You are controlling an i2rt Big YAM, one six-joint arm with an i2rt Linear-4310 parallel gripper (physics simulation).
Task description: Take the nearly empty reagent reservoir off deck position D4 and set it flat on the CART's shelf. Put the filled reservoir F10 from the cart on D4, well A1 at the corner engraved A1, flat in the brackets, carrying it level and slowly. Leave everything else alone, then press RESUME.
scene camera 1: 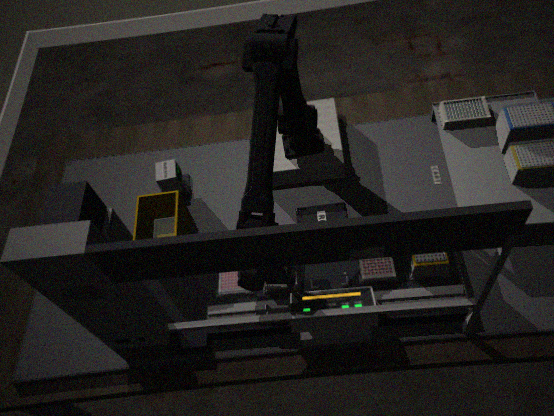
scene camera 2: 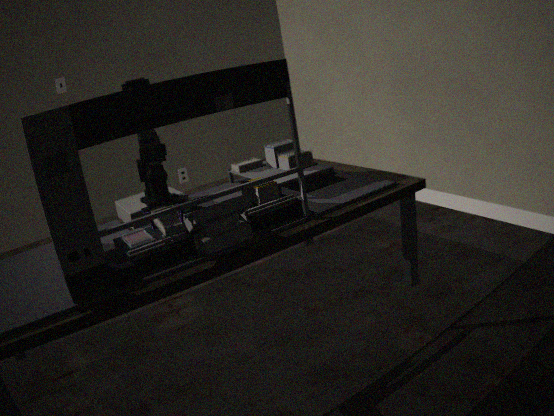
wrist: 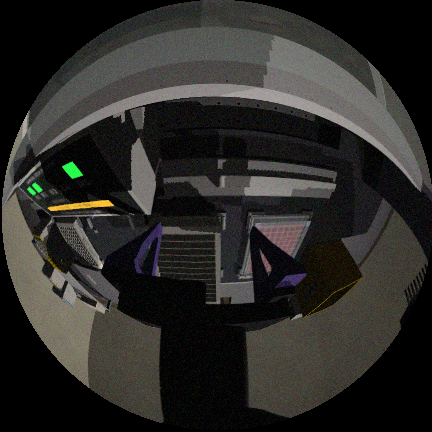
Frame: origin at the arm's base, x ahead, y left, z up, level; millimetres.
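Seen in the pictures: gripper, fingertip midpoint: [scene camera 1: 270,287] [scene camera 2: 168,227] [wrist: 205,227]; arm's base, link origin: [scene camera 1: 303,144].
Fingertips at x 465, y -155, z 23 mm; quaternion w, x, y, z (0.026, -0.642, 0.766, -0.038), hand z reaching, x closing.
Note:
Pixels of each thing's top centre, then the offset from my fingertips to it.
- pink-welled plate, top centre: [wrist: 274,254] [scene camera 2: 137,236] dz -17, dx -79, dy -91 mm
- light-grey cart, top centre: [scene camera 1: 501,155] [scene camera 2: 277,167] [wrist: 66,281] dz -18, dx -287, dy +685 mm
- white ribbed reservoir, top centre: [scene camera 1: 464,109] [scene camera 2: 246,162] [wrist: 91,306] dz +8, dx -456, dy +637 mm
- Blue-edged, top centre: [scene camera 1: 532,114] [scene camera 2: 280,143] [wrist: 61,298] dz +74, dx -333, dy +759 mm
- yellow-edged, top centre: [scene camera 1: 540,154] [scene camera 2: 294,152] [wrist: 49,280] dz +41, dx -226, dy +746 mm
- yellow-rimmed bin, top centre: [wrist: 332,299] [scene camera 1: 156,216] dz +51, dx -245, dy -281 mm
My gripper [wrist: 205,227] is open, its purple-edged fingers apart above the deck. A pale, ribbed reservoir [wrist: 192,255] [scene camera 1: 276,289] lies below the fingers, towards the left one, beside a pink-welled plate [wrist: 282,239]; the arm partly hides it in scene camera 1. Its liquid level cannot be told. On the light-grey cart [scene camera 1: 457,170] at the right, a white ribbed reservoir [scene camera 1: 465,112] [scene camera 2: 247,165] lies at the back corner. The engraved A1 corner does not show legibly. A control panel [scene camera 1: 334,302] [wrist: 80,192] shows an orange bar and green lights; its lettering is unreadable.
Blue-edged [scene camera 1: 532,118] and yellow-edged [scene camera 1: 536,160] tip boxes stand on the cart. Another pink plate [scene camera 1: 377,268] and a yellow-edged box [scene camera 1: 431,261] are on the deck. A yellow-rimmed bin [scene camera 1: 137,215] stands left. A dark frame beam [scene camera 1: 400,227] crosses above the deck.

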